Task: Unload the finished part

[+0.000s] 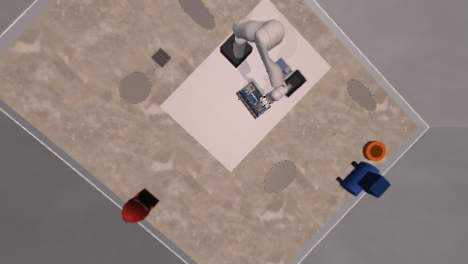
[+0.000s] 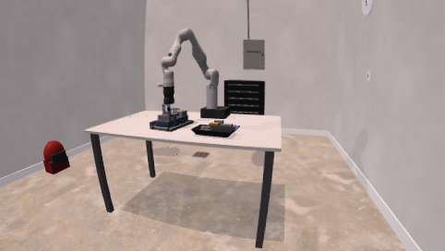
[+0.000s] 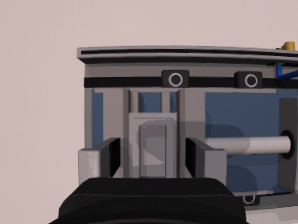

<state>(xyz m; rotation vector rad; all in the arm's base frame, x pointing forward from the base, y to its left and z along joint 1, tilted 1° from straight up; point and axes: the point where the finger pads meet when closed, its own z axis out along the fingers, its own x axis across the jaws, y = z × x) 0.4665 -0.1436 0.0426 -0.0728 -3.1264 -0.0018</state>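
My hand is 9 cm past the screw rod and 5 cm above it. From my hand the other things lie so: orange block: 32 cm to the left, 10 cm below, 8 cm behind; then blue plate: 37 cm to the left, 12 cm below, 12 cm behind; then vise: 8 cm below, 7 cm behind.
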